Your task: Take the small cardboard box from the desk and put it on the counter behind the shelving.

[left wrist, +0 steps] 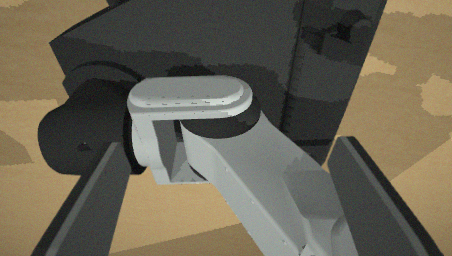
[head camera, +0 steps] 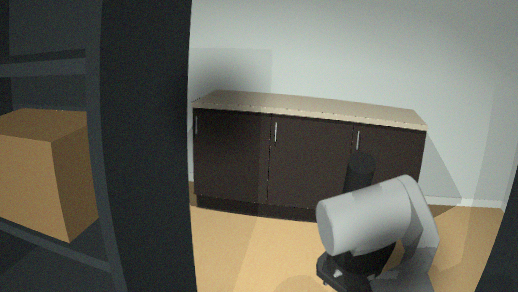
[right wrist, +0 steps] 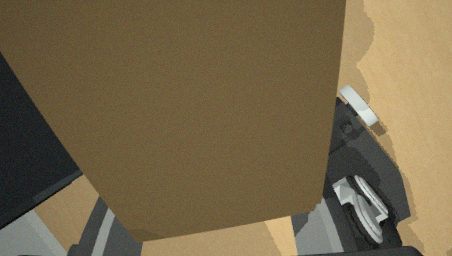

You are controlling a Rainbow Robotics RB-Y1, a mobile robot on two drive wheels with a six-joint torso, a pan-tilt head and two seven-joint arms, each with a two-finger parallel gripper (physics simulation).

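Places are measured from the robot's base along level axes (x ahead, y left, z up), in millimetres.
Pixels of known places: left gripper, fingertip midpoint: [left wrist: 229,152]; right gripper, fingertip midpoint: [right wrist: 217,140].
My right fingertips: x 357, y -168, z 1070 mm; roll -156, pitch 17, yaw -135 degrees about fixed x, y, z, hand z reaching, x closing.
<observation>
Ahead of a thing's pixels: the offset from my right fingertips to its top centre. Level surfaces: height alone.
The small cardboard box {dx +24, dy -30, dz +81 mm} [right wrist: 200,115] fills much of the right wrist view, its brown face close to the camera. My right gripper [right wrist: 215,215] is shut on it, with a finger at each side of the box's lower end; the fingertips are hidden behind the box. The counter {dz -159 mm} [head camera: 310,106], with a light top and dark cabinet doors, stands against the back wall in the head view, beyond the shelving [head camera: 145,150]. My left gripper [left wrist: 229,152] is open and empty, its fingers wide apart. The desk does not show.
A larger-looking cardboard box {dx +391, dy +808, dz +191 mm} [head camera: 30,175] sits on a shelf at the left of the head view. A dark upright edge [head camera: 509,240] stands at the far right. My right arm [head camera: 370,215] is in front of the counter's right part. A dark panel [right wrist: 25,145] is left of the held box.
</observation>
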